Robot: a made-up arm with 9 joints. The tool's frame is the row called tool. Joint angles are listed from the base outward.
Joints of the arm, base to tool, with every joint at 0 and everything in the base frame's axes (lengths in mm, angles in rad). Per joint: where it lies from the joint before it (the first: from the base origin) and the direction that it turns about. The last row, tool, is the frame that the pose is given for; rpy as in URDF.
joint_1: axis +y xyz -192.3 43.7 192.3
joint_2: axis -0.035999 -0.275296 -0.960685 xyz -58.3 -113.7 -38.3
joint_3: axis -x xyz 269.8 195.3 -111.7
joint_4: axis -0.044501 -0.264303 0.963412 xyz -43.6 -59.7 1
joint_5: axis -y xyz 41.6 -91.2 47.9
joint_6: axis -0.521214 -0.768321 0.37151 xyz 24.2 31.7 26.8
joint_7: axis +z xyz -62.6 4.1 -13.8
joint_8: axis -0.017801 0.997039 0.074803 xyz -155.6 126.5 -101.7
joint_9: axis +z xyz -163.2 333 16.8
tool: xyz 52.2 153.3 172.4 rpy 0 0 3.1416
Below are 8 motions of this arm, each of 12 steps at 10 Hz.
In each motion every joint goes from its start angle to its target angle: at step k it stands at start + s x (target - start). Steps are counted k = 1, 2, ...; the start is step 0. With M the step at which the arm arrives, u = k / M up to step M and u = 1 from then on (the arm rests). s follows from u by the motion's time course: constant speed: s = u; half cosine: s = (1 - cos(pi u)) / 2; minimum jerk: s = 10 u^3 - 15 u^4 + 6 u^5.
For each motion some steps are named. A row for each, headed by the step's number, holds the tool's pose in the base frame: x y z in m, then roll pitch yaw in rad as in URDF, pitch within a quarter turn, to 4 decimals.
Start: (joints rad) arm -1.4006 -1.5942 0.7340 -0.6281 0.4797 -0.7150 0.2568 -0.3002 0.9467
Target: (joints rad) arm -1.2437 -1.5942 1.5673 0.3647 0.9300 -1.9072 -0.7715 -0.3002 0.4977
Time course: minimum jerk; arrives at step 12
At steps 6, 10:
6: -0.4575 0.2113 -0.8037 1.4945 -0.0864 -1.7210
10: -0.2351 0.3318 -0.8448 1.7088 0.2947 -2.2098

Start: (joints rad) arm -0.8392 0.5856 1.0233 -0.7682 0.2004 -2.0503 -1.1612 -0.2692 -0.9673
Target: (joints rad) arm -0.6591 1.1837 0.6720 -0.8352 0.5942 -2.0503 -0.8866 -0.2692 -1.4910
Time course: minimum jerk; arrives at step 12
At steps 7, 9, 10, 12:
7: -0.1680 -0.6028 0.5209 1.5671 -0.0972 -1.4152
9: -0.2495 -0.6031 0.5192 1.6022 -0.0059 -1.5468
10: -0.2724 -0.6001 0.5186 1.6104 0.0195 -1.5848
12: -0.2842 -0.5980 0.5183 1.6144 0.0327 -1.6048

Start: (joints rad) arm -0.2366 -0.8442 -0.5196 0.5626 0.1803 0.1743 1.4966 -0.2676 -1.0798
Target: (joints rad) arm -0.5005 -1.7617 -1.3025 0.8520 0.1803 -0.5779 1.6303 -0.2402 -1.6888
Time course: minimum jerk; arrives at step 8
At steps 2, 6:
2: -0.0857 -0.2784 -0.2776 -0.4309 0.8076 -1.5165
6: -0.0388 -0.1369 -0.4008 -1.4680 0.2754 -1.2500

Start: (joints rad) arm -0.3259 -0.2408 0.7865 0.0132 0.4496 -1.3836 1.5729 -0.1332 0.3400
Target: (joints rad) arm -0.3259 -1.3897 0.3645 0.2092 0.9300 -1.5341 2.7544 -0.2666 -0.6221
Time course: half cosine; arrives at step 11
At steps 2, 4, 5, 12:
2: -0.7146 -0.0957 0.4133 -0.1837 0.2062 -1.4262
4: -0.5013 -0.3601 0.3818 -0.2758 0.3037 -1.0747
5: -0.3066 -0.4412 0.3375 -0.3394 0.3851 -0.8588
12: 0.2312 -0.0411 -0.0676 -0.5102 0.8372 0.0337

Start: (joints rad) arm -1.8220 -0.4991 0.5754 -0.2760 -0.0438 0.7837 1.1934 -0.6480 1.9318
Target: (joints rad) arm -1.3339 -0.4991 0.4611 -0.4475 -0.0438 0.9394 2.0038 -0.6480 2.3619
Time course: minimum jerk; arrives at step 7
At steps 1, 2, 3, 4, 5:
1: -0.1856 -0.5513 0.0620 -2.4652 -0.4905 2.1180
2: -0.2497 -0.5521 0.0941 -2.3273 -0.4705 1.9528
3: -0.3502 -0.5384 0.1744 -2.0858 -0.3705 1.6822
4: -0.4315 -0.4986 0.2957 -1.8446 -0.1662 1.4429
5: -0.4623 -0.4475 0.4093 -1.6754 0.0556 1.3125

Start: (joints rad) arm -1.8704 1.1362 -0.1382 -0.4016 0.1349 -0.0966 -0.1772 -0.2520 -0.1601
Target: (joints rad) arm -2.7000 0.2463 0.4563 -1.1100 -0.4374 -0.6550 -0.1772 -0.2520 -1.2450
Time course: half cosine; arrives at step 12
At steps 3, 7, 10, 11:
3: -0.7045 -0.0196 0.7190 -2.3656 -0.4300 1.7774
7: -0.8397 -0.0715 0.5598 -2.5698 -0.4911 2.6166
10: -0.8595 -0.0701 0.4131 -2.6822 -0.4854 3.1053
11: -0.8579 -0.0672 0.3850 -2.6949 -0.4779 -3.1015

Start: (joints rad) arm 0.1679 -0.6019 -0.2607 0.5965 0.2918 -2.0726 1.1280 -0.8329 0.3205
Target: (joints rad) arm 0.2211 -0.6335 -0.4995 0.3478 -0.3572 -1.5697 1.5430 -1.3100 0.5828
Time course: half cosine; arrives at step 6
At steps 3, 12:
3: 0.0986 -0.3881 0.5946 -2.0192 -0.0291 -2.7553
12: 0.0713 -0.4212 0.5396 -2.0106 -0.0979 -3.0306

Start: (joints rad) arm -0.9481 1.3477 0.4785 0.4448 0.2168 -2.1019 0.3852 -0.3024 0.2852
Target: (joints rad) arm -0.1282 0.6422 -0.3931 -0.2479 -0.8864 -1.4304 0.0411 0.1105 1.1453
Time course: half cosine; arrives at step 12
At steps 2, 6, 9, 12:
2: -0.4934 -0.2858 1.0544 -1.7097 0.1128 2.3481
6: -0.0341 -0.5020 1.0341 -1.7381 -0.0076 2.8273
9: 0.4299 -0.5919 0.7186 -2.0885 -0.1591 -3.0147
12: 0.5855 -0.5628 0.4988 -2.3271 -0.1958 -2.8426

